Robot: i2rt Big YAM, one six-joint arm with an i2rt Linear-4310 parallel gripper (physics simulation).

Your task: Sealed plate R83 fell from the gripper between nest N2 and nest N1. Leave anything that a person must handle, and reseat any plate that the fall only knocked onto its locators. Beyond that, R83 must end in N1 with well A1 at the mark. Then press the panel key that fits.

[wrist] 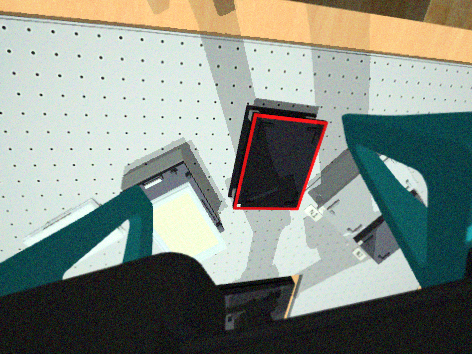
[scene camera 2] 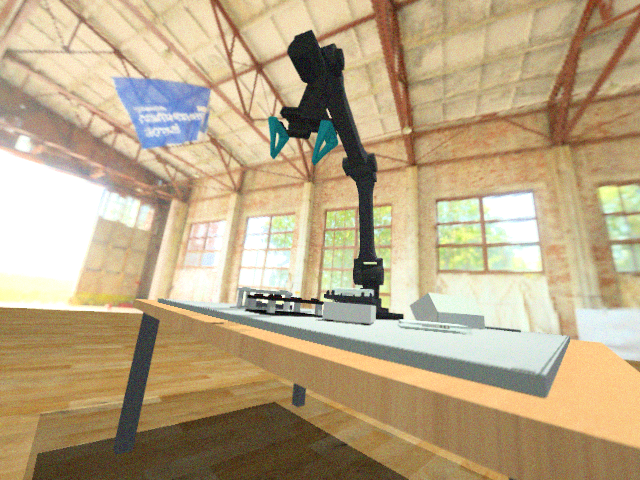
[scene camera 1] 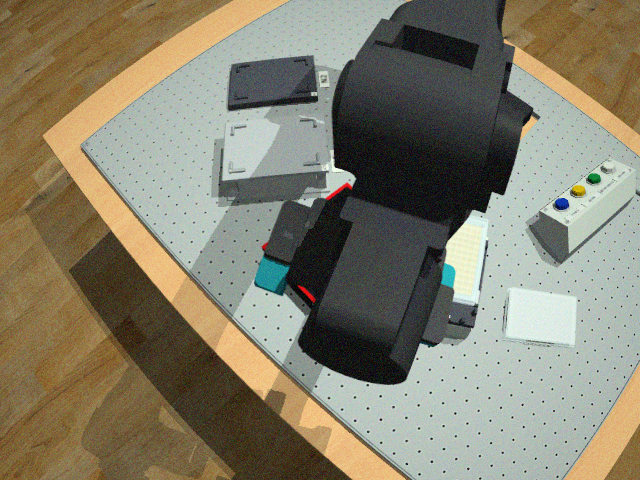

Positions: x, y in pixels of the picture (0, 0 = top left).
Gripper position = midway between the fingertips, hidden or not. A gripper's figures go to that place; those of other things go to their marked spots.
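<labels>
From what I see, my gripper point(wrist: 238, 164) is 13 cm from the lens. There is also a clear plate point(wrist: 90, 204), and the plate is 50 cm from the lens.
</labels>
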